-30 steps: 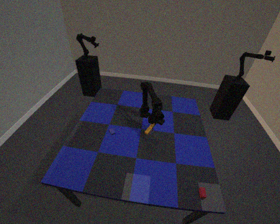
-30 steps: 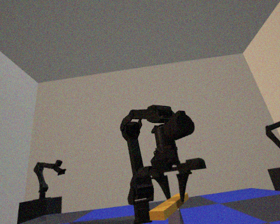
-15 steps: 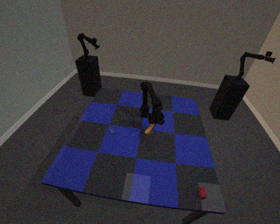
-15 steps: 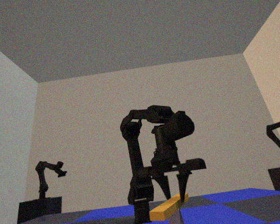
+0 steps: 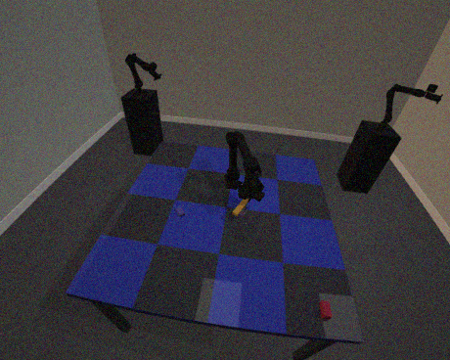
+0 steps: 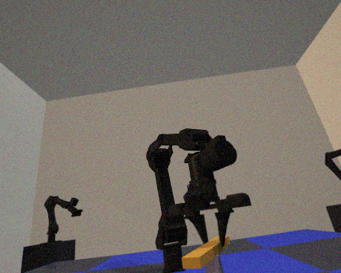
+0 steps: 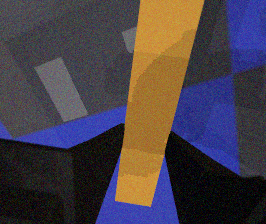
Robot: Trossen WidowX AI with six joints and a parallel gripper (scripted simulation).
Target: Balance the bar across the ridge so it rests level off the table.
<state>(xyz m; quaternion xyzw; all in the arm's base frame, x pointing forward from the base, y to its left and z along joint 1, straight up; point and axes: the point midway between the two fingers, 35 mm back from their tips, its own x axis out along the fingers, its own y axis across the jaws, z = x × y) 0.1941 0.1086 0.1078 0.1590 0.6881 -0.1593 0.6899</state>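
Right now the orange bar is 30 mm ahead of my gripper tip and 10 mm to the right of it. Round my gripper tip: purple block 100 mm ahead, 380 mm to the right, 70 mm below; then red block 550 mm ahead, 390 mm to the left, 60 mm below.
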